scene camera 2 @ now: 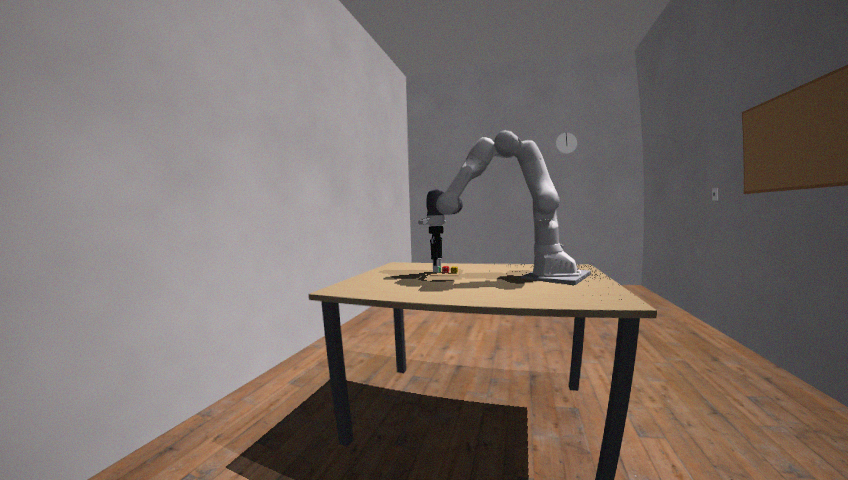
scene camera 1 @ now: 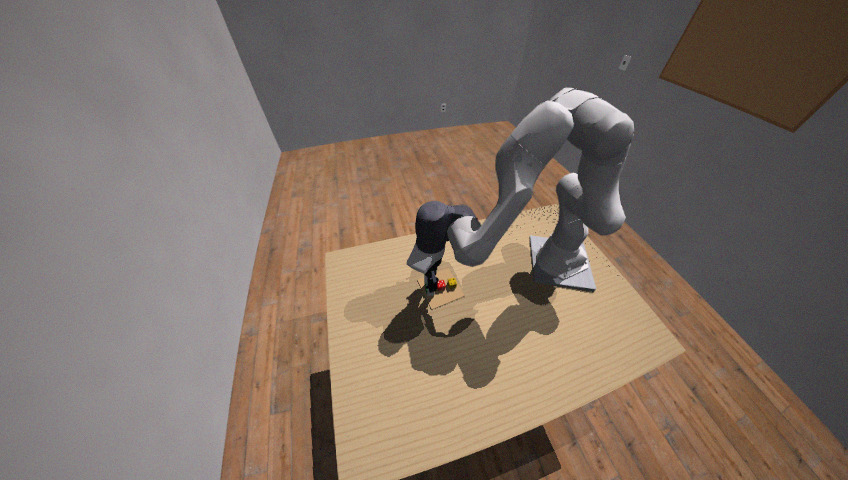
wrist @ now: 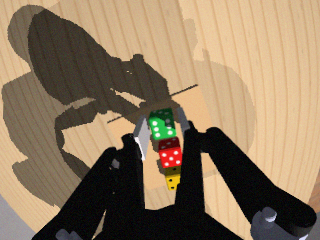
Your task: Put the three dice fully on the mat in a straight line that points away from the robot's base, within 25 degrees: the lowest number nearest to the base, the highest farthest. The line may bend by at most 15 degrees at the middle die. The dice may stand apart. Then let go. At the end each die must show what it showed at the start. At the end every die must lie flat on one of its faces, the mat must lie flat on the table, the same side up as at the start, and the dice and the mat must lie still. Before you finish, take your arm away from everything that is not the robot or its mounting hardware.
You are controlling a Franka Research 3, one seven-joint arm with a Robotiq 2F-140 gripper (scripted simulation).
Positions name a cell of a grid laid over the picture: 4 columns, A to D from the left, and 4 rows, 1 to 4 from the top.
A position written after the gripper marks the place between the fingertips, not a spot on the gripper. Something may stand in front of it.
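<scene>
The gripper (wrist: C3) appears in the scene together with a tan mat (scene camera 1: C3), and the wrist camera shows the mat (wrist: C2) too.
</scene>
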